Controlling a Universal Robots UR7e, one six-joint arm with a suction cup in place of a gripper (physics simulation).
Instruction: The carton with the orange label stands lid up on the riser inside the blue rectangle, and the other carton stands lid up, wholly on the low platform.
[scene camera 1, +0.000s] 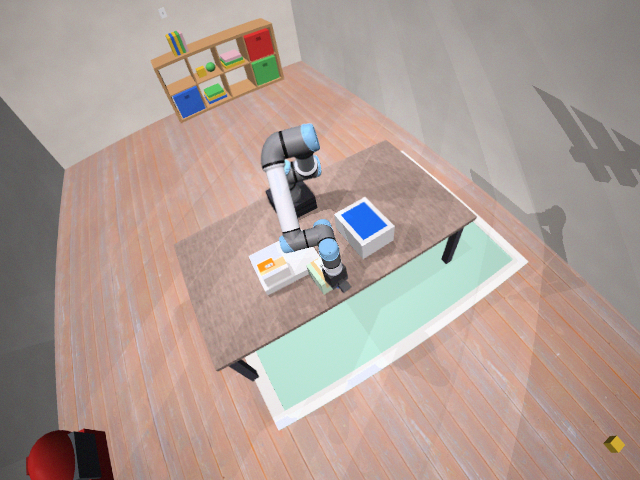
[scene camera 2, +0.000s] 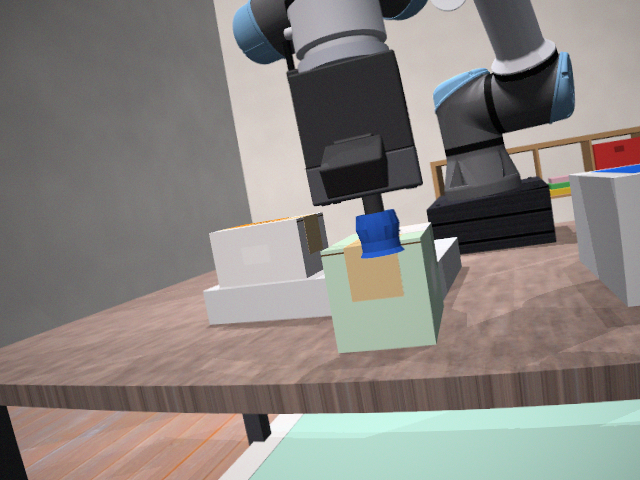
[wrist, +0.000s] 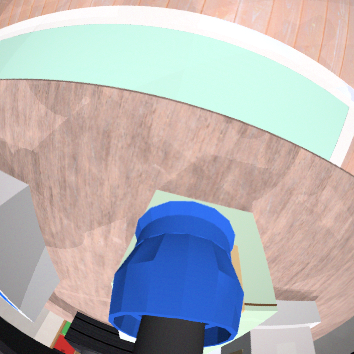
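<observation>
The white carton (scene camera 1: 273, 271) (scene camera 2: 261, 258) with the orange label stands lid up on the low white platform (scene camera 1: 289, 284) (scene camera 2: 268, 304). The pale green carton (scene camera 1: 318, 280) (scene camera 2: 382, 322) (wrist: 257, 270) stands upright on the table beside the platform, tape over its top edge. My blue suction cup (scene camera 2: 382, 252) (wrist: 185, 212) points down at the green carton's front face, near its upper edge. It holds nothing that I can see; whether the lip touches the carton is unclear. The riser (scene camera 1: 377, 242) (scene camera 2: 602, 237) (wrist: 20, 220) has the blue rectangle (scene camera 1: 364, 220) on top, with no carton on it.
The wooden table (scene camera 1: 227, 310) (scene camera 2: 155, 361) has its front edge close to the green carton, above a mint mat (scene camera 1: 330, 341). The black robot base (scene camera 2: 491, 222) stands behind the platform and riser. A shelf unit (scene camera 1: 175, 111) stands at the far wall.
</observation>
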